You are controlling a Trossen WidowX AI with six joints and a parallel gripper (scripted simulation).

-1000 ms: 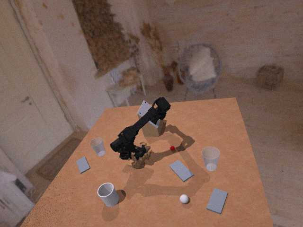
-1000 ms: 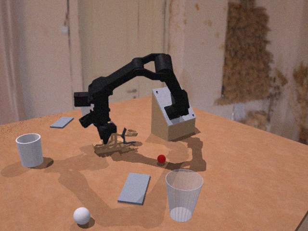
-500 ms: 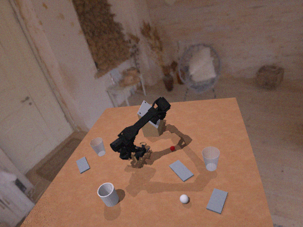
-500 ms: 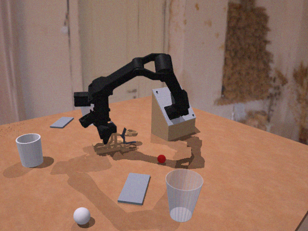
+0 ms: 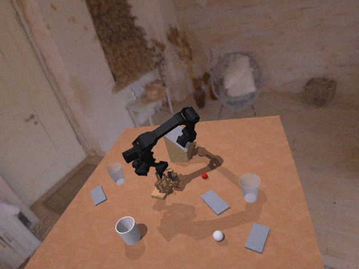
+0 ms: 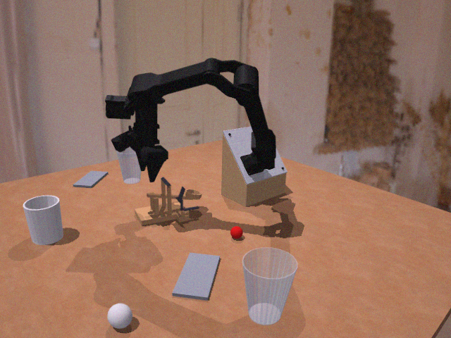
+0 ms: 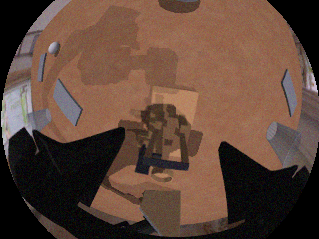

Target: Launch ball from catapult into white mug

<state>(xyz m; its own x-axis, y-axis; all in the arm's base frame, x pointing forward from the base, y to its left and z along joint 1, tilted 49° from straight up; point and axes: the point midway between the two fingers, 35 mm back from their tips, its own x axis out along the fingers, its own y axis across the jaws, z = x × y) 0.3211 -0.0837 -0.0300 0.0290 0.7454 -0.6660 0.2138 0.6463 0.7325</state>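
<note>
Right now the red ball is 23 cm to the left of my gripper tip, 13 cm behind it and 11 cm below it. From my gripper tip the other things lie so: white ball 34 cm to the left, 25 cm ahead, 11 cm below; white mug 28 cm ahead, 10 cm below, 6 cm to the right; wooden catapult 8 cm below, 7 cm behind, 4 cm to the left.
</note>
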